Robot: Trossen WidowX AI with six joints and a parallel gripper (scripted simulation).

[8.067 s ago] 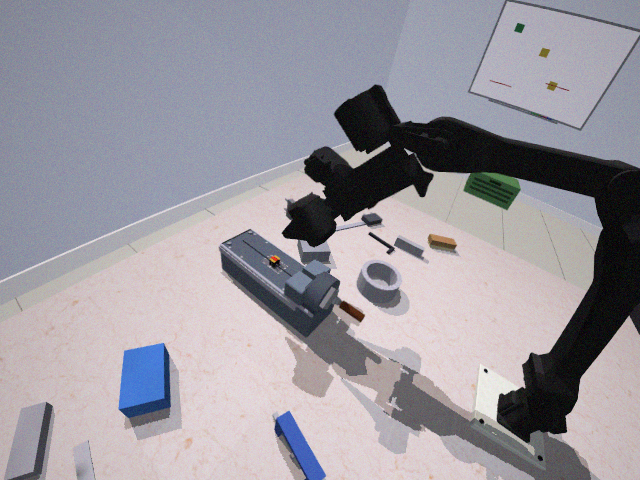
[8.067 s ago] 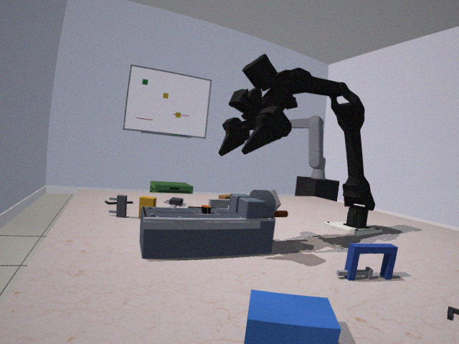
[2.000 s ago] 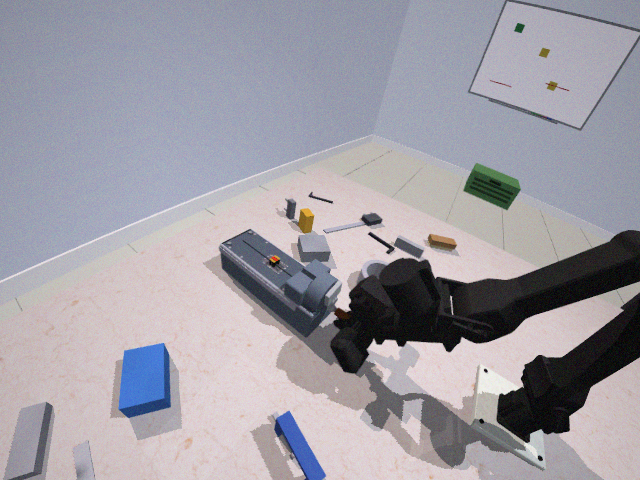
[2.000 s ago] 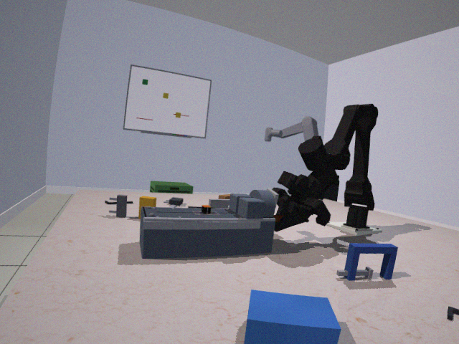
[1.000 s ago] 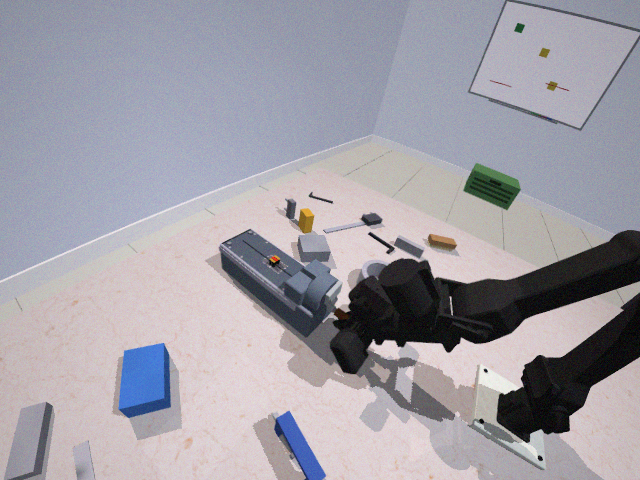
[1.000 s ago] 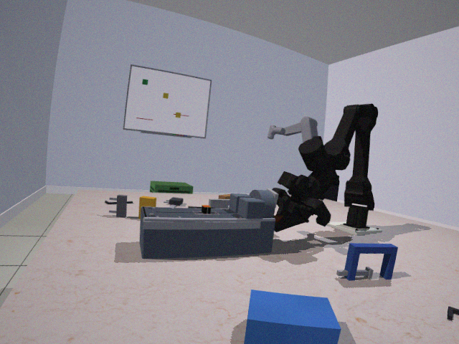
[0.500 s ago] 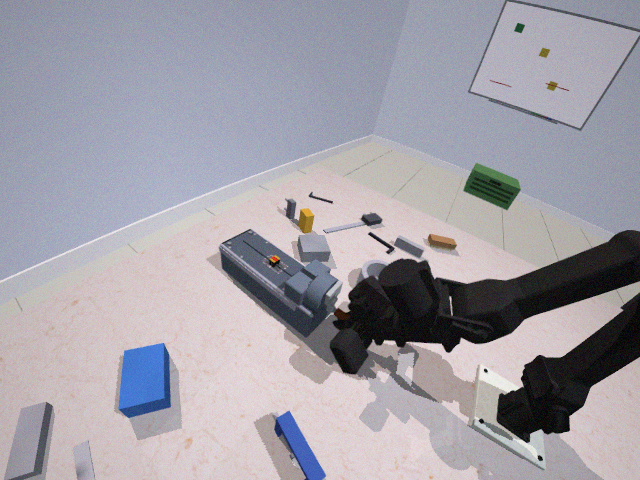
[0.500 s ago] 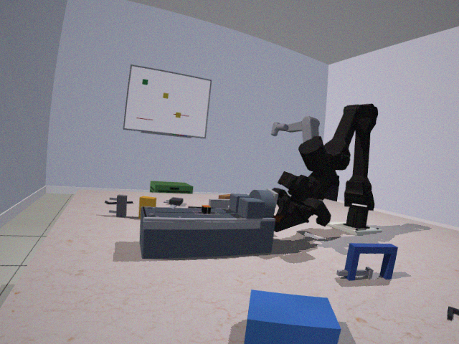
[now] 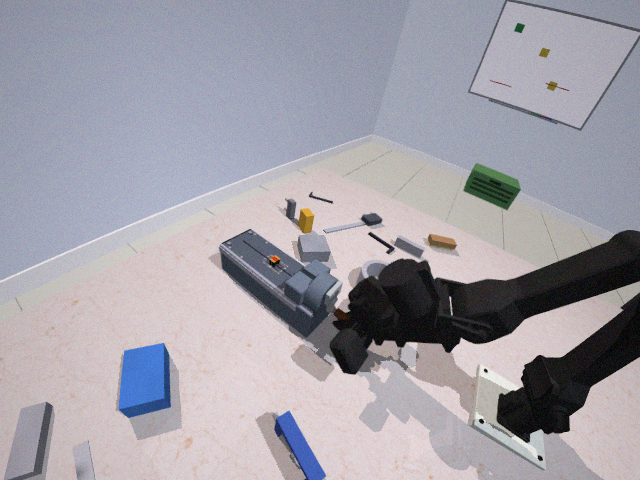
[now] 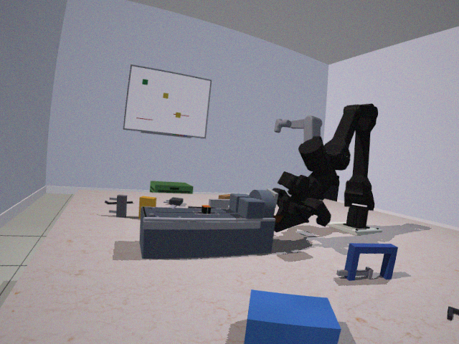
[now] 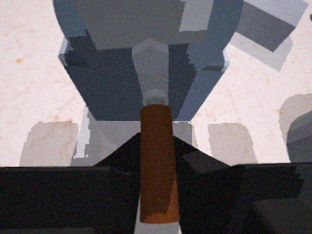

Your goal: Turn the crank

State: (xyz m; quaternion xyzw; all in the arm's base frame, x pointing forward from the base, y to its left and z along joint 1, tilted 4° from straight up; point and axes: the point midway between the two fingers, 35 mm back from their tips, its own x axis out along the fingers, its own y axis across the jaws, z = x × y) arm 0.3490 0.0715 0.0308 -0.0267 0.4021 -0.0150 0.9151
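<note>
Now: gripper tip 2 cm past the brown crank handle and 3 cm below it. Also, from my gripper tip: blue bracket: 7 cm behind, 21 cm to the left; red pointer: 17 cm ahead, 5 cm above; grey block: 18 cm ahead, 16 cm to the right, 2 cm below.
</note>
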